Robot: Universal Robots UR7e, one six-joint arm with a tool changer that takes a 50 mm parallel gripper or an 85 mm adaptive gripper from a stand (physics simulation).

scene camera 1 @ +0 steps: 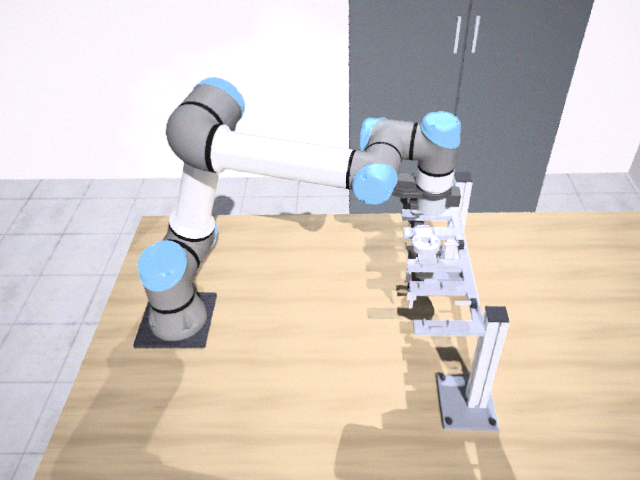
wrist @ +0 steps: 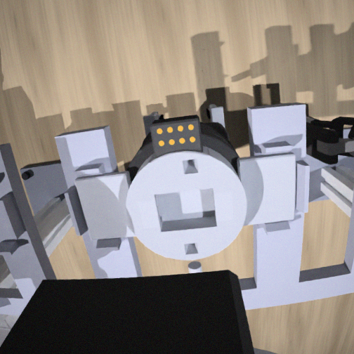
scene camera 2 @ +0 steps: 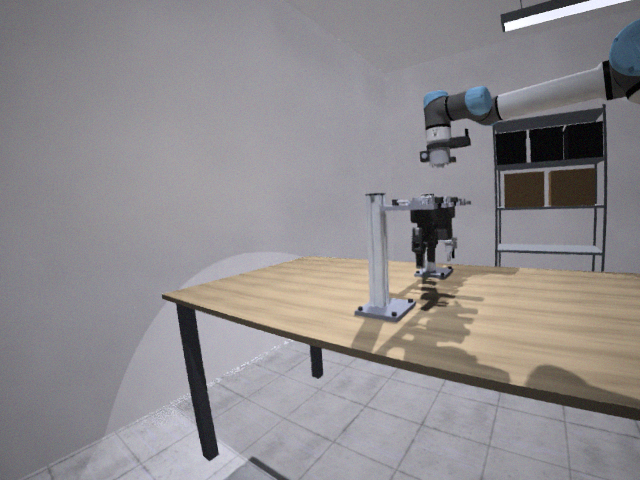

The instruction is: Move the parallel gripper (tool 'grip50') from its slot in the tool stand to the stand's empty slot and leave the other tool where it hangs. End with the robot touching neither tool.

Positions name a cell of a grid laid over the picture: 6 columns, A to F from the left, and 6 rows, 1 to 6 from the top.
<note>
In view: an adaptive gripper (scene camera 2: D3), a parallel gripper grip50 (scene camera 2: E3) and a tool stand (wrist: A4).
The parallel gripper grip50 shows as well in the wrist view (wrist: D4).
</note>
